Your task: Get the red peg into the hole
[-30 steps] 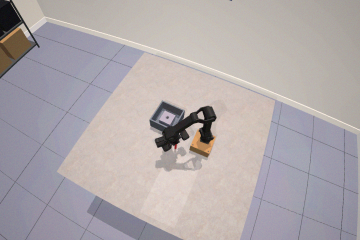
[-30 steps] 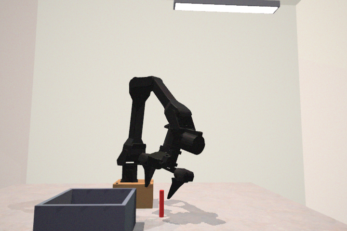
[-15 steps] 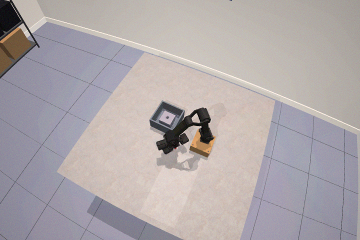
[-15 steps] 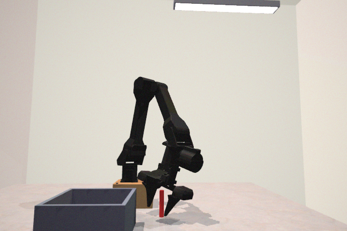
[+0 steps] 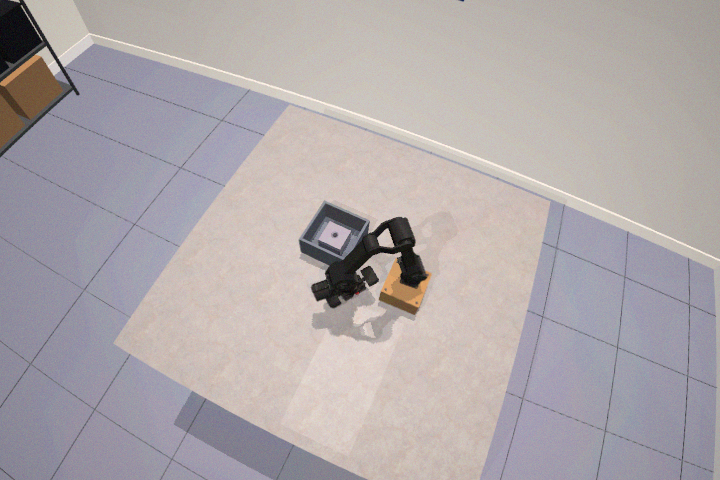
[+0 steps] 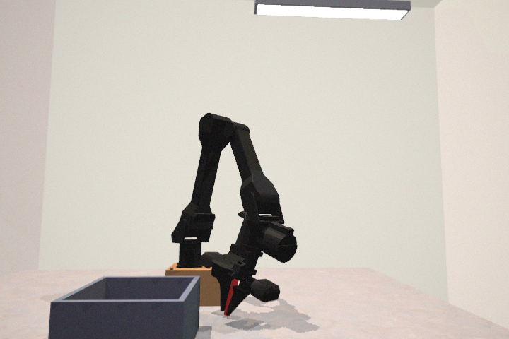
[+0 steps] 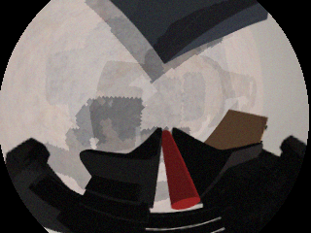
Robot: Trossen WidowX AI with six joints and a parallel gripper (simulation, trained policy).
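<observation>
The pale plate lies 14 cm ahead of my gripper tip, 16 cm to the right of it and 4 cm above it. Also, from my gripper tip: box: 14 cm ahead, 16 cm to the right, 2 cm above; red peg: 1 cm to the left, 3 cm above.
</observation>
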